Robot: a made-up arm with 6 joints. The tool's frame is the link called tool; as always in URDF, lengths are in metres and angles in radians.
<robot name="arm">
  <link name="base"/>
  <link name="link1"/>
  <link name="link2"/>
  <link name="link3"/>
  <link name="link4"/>
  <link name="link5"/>
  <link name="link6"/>
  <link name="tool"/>
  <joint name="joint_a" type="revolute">
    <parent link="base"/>
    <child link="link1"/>
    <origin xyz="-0.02 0.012 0.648" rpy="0 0 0"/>
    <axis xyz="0 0 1"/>
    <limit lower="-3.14" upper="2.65"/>
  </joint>
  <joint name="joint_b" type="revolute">
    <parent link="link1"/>
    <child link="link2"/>
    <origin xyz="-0.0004 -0.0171 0.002" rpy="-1.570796 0 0"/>
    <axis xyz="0 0 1"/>
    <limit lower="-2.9" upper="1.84"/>
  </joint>
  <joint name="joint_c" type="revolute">
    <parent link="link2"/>
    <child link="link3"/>
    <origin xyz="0.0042 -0.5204 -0.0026" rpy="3.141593 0 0"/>
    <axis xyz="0 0 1"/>
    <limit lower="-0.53" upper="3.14"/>
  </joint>
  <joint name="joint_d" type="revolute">
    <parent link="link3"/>
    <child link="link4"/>
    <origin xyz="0.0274 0.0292 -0.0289" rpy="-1.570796 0 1.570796"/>
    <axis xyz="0 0 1"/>
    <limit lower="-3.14" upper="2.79"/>
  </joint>
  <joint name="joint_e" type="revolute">
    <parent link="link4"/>
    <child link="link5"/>
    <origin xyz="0.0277 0.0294 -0.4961" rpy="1.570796 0 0"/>
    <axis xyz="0 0 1"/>
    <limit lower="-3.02" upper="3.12"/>
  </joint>
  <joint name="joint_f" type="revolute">
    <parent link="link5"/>
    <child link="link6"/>
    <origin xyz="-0.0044 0.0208 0.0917" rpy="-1.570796 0 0"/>
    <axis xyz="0 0 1"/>
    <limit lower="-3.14" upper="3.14"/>
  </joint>
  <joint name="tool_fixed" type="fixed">
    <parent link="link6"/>
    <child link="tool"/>
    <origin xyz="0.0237 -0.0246 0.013" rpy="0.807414 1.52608 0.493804"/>
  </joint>
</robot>
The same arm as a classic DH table. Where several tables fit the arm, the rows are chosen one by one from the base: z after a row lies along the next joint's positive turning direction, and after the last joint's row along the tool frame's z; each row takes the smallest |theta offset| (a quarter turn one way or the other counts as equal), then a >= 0, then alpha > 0; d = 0 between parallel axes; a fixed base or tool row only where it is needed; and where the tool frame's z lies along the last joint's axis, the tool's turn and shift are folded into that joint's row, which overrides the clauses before.
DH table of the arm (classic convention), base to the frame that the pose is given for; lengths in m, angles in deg. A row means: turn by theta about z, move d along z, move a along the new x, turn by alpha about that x. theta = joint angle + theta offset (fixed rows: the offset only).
base (fixed): theta0 -30.96  d 0  a -0.0233  alpha 0
joint_a: theta0 30.96  d 0.65  a -0.0004  alpha -90
joint_b: theta0 -89.54  d 0  a 0.5204  alpha 180
joint_c: theta0 0.46  d -0.0092  a 0.0292  alpha -90
joint_d: theta0 0  d -0.5235  a 0.0277  alpha 90
joint_e: theta0 0  d 0.0623  a -0.0044  alpha -90
joint_f: theta0 72  d 0.0329  a -0.0161  alpha 88.23
tool (fixed): theta0 -88.15  d 0.0302  a 0  alpha 0
Joint limits (deg, base to tool): -179.91..151.83 -166.16..105.42 -30.37..179.91 -179.91..159.86 -173.03..178.76 -179.91..179.91

